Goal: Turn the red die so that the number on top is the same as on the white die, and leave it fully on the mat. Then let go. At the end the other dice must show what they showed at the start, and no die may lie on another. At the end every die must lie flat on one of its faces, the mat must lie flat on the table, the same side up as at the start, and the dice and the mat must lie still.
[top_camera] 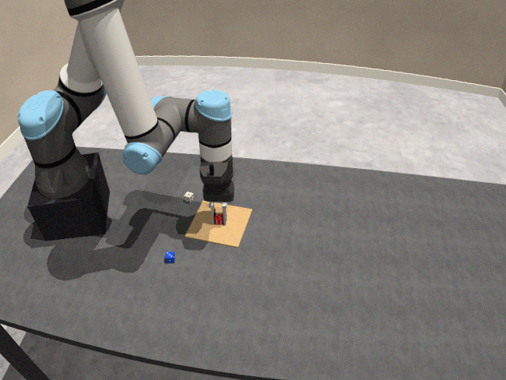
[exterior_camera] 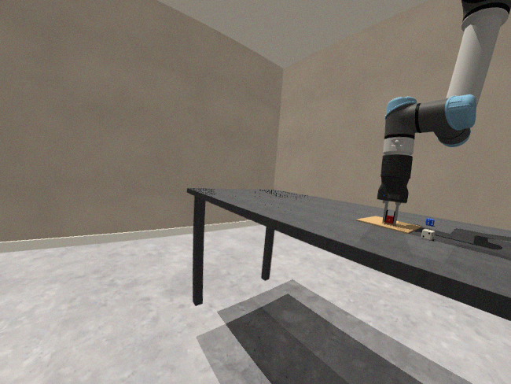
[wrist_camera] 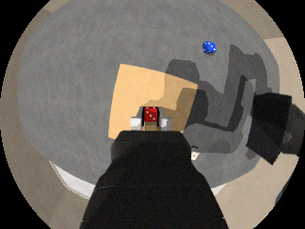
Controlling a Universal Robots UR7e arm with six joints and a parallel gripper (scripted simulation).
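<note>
My hand is 10 mm above the red die. Also, from my hand: blue die: 100 mm behind, 140 mm to the right, 10 mm below; then white die: 100 mm behind, 90 mm to the left, 10 mm below; then tan mat: 20 mm below.
</note>
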